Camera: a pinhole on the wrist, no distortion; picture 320 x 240 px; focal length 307.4 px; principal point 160.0 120.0 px. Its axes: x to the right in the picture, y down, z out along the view. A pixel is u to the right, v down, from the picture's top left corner.
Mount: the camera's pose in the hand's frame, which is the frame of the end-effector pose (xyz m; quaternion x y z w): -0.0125 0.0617 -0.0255 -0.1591 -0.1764 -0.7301 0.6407
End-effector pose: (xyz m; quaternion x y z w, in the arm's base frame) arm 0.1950 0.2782 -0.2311 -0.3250 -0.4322 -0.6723 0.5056
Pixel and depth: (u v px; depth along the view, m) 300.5 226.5 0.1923
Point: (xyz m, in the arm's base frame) 0.2457 0.4252 -0.0981
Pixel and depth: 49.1 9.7 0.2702
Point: 0.4935 0.4327 -0.1739
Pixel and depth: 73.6 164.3 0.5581
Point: 0.6000 0.5561 0.1283
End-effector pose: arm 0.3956 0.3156 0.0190 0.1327 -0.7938 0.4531 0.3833
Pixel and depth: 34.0 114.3 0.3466
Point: 0.0950 0.3305 -0.2584
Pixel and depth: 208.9 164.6 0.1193
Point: 0.2950 0.2965 -0.0660
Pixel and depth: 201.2 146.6 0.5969
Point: -0.0369 0.0182 -0.2792
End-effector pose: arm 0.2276 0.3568 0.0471 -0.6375 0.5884 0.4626 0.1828
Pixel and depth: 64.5 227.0 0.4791
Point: -0.2834 0.4247 -0.1429
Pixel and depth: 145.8 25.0 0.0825
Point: 0.1178 0.3873 0.0872
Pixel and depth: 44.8 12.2 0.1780
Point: 0.0056 0.4205 0.1148
